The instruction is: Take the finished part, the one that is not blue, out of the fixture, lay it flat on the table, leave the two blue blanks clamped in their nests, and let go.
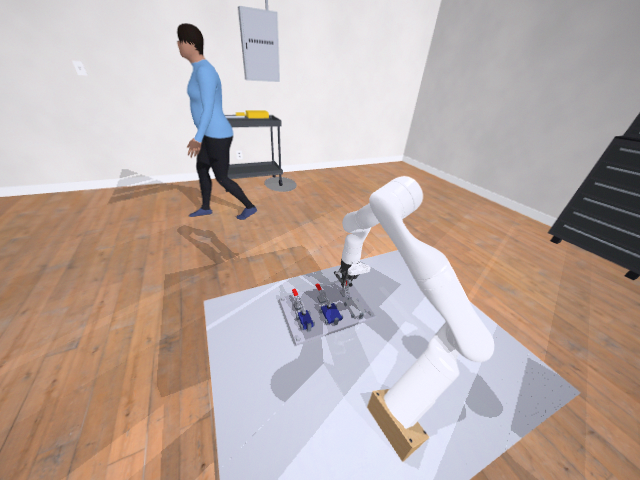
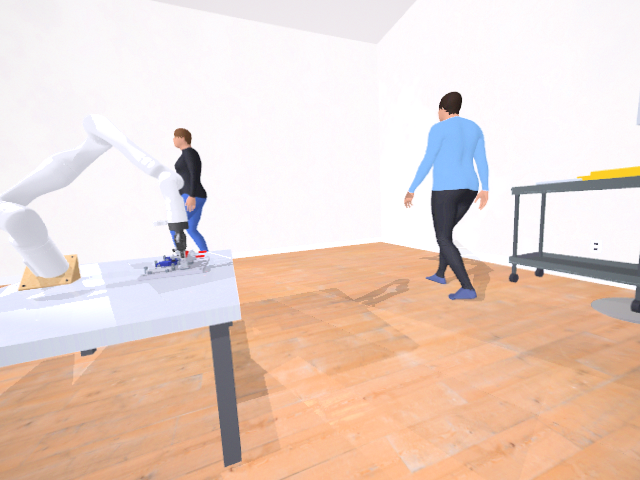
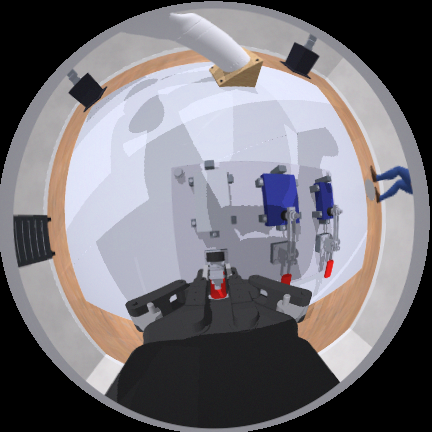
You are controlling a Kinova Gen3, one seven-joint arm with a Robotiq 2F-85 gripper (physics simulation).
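Pixels of known places: gripper, fingertip midpoint: (image 1: 345,286) (image 2: 183,258); arm's base, origin of the base link: (image 1: 397,410) (image 2: 53,268) (image 3: 235,62).
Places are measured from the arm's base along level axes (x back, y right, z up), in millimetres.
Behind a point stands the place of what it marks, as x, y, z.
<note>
The finished part (image 3: 212,200) @[-376, 142, -31], a pale grey plate, lies in the nest nearest the cabinet side of the fixture (image 3: 182,215) @[-387, 193, -47] (image 1: 311,335) @[-349, -81, -46]. My gripper (image 3: 216,270) @[-466, 155, -2] (image 1: 345,282) @[-466, 155, -2] (image 2: 181,253) @[-466, 155, -2] is shut on the red handle (image 3: 218,290) @[-477, 156, 28] of that nest's toggle clamp. The clamp's black pad (image 3: 216,256) @[-431, 149, 46] is swung up and back, clear of the part. The wide blue blank (image 3: 280,199) @[-394, 40, -26] (image 1: 331,313) @[-387, 31, -26] and the narrow blue blank (image 3: 324,200) @[-412, -62, -21] (image 1: 305,319) @[-407, -77, -21] sit in their nests with clamp pads down on them. The fingertips are partly hidden.
Two other red clamp handles (image 3: 286,279) @[-519, 53, -10] (image 3: 328,269) @[-543, -50, -5] stand beside the gripper on the blue side. Small grey locating blocks (image 3: 209,164) @[-326, 136, -19] (image 3: 214,233) @[-423, 149, -33] surround the part. The arm's wooden base (image 3: 240,75) @[-62, 3, -21] (image 1: 397,426) @[34, -45, 39] is on the table (image 1: 248,392) @[-276, -345, -62]. Two people (image 2: 457,155) (image 2: 190,175) are beyond the table.
</note>
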